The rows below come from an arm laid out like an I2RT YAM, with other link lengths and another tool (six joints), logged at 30 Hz.
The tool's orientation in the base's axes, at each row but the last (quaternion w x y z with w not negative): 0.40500, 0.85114, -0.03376, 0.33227; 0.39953, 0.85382, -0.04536, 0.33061; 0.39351, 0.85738, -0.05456, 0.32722; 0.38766, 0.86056, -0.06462, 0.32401; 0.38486, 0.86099, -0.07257, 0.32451; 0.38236, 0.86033, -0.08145, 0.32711; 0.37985, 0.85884, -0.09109, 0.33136; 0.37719, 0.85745, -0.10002, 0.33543; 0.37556, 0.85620, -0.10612, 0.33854; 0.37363, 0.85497, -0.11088, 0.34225
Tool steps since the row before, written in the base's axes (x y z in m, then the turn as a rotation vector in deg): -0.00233, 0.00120, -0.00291, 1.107, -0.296, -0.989; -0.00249, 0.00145, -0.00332, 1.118, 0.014, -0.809; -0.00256, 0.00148, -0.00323, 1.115, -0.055, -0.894; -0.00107, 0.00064, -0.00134, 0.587, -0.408, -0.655; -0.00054, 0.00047, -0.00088, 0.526, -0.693, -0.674; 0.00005, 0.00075, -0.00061, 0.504, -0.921, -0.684; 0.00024, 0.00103, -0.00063, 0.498, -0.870, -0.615; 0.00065, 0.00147, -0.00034, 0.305, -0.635, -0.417; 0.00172, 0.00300, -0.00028, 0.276, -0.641, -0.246; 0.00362, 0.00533, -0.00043, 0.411, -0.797, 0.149
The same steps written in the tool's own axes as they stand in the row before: -0.00328, -0.00198, -0.00080, 0.211, -0.823, 1.253; -0.00366, -0.00230, -0.00081, 0.386, -0.919, 0.955; -0.00370, -0.00218, -0.00084, 0.321, -0.925, 1.043; -0.00156, -0.00089, -0.00034, 0.004, -0.340, 0.908; -0.00090, -0.00067, -0.00017, -0.091, -0.132, 1.089; -0.00026, -0.00091, -0.00021, -0.139, 0.029, 1.245; -0.00012, -0.00119, -0.00030, -0.095, 0.037, 1.172; 0.00039, -0.00150, -0.00056, -0.093, 0.070, 0.810; 0.00132, -0.00300, -0.00115, -0.002, 0.185, 0.717; 0.00275, -0.00557, -0.00178, 0.351, 0.456, 0.704
